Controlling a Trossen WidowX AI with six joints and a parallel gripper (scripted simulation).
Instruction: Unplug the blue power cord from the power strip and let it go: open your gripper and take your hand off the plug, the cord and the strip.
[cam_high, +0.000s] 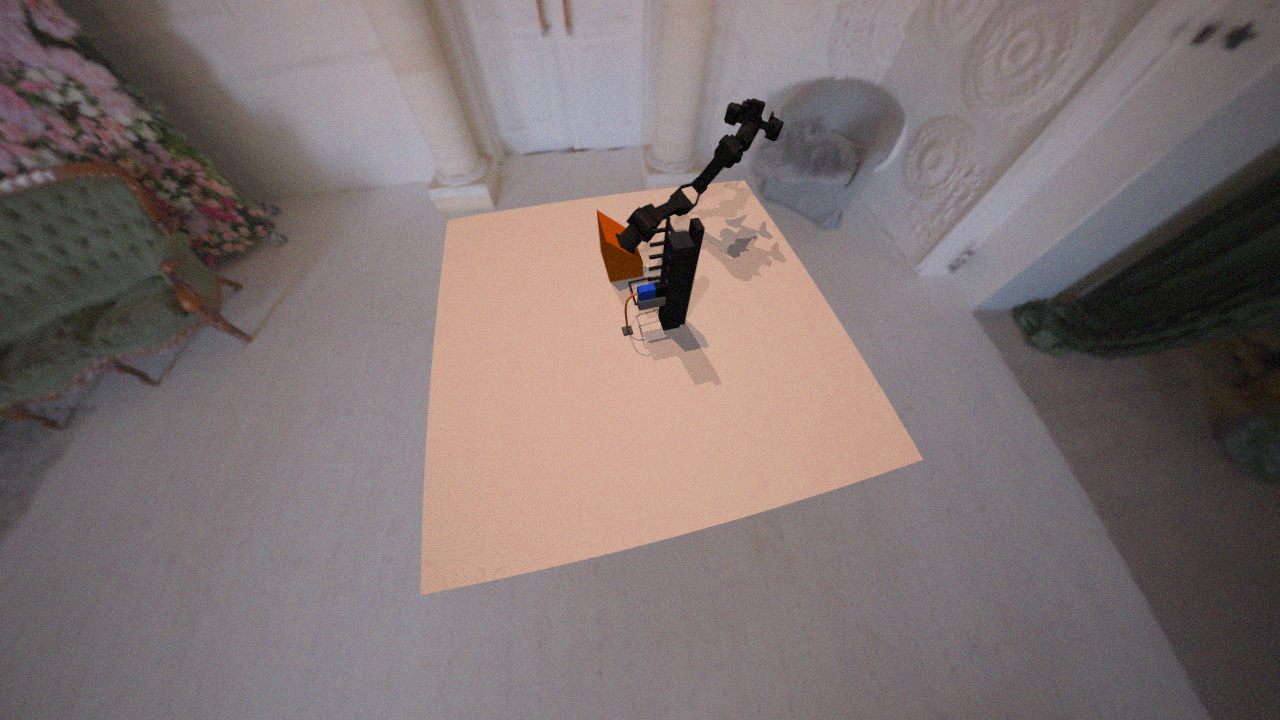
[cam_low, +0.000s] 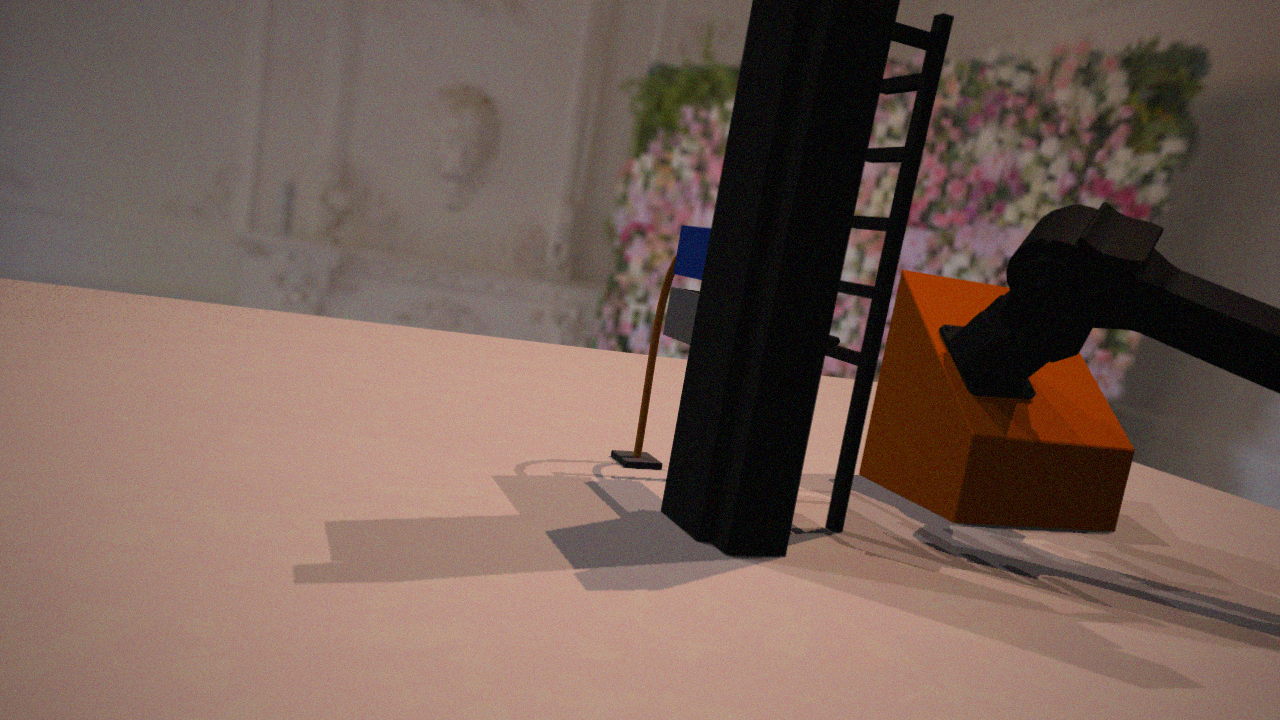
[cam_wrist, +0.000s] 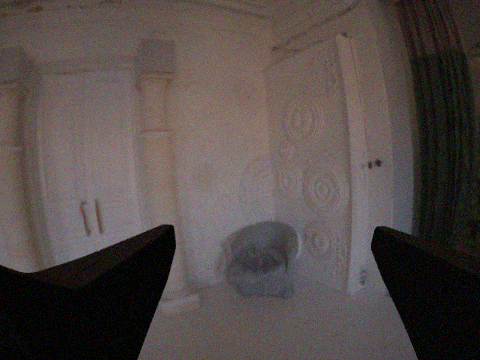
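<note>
Right now my gripper tip is 540 mm to the left of the blue plug, 500 mm short of it and 200 mm above it. Round my gripper tip: dark pad (620 mm to the right, 510 mm ahead, 380 mm below).
</note>
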